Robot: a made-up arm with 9 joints.
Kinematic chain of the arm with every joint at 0, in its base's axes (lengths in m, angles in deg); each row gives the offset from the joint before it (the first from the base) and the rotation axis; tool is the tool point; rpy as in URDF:
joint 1: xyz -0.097 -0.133 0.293 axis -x
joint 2: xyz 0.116 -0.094 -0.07 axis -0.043 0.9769 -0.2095
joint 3: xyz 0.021 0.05 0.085 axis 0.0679 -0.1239 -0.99
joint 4: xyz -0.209 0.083 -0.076 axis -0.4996 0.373 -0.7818
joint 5: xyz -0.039 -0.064 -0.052 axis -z
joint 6: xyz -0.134 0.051 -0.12 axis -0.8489 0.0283 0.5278
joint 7: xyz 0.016 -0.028 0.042 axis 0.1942 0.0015 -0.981
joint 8: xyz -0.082 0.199 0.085 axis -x
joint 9: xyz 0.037 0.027 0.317 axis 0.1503 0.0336 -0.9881
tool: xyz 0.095 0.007 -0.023 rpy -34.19 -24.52 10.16
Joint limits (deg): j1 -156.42..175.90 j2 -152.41..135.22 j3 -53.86..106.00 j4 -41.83..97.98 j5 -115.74..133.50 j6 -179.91..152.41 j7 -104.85..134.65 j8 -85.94..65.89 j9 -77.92..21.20
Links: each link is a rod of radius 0.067 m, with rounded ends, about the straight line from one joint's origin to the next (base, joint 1, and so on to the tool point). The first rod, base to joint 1, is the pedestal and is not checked.
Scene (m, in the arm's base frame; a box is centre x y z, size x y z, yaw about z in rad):
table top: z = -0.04
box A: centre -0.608 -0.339 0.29 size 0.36 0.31 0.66 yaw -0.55
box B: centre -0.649 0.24 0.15 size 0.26 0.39 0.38 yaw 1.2
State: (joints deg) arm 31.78 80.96 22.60 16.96 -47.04 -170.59 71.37 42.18 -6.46
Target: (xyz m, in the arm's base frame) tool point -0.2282 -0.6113 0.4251
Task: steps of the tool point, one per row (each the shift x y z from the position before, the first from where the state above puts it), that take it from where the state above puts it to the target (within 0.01 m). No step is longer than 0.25 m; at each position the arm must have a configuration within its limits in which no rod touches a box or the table.
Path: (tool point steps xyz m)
1: 0.0746 -0.1097 0.1177
2: 0.1258 -0.0870 0.0937
3: 0.1583 -0.0658 0.0519
4: 0.1691 -0.0487 0.0006
5: -0.0689 -0.1837 -0.0532
6: -0.0267 -0.1677 -0.1194
7: 0.0165 -0.1211 -0.1703

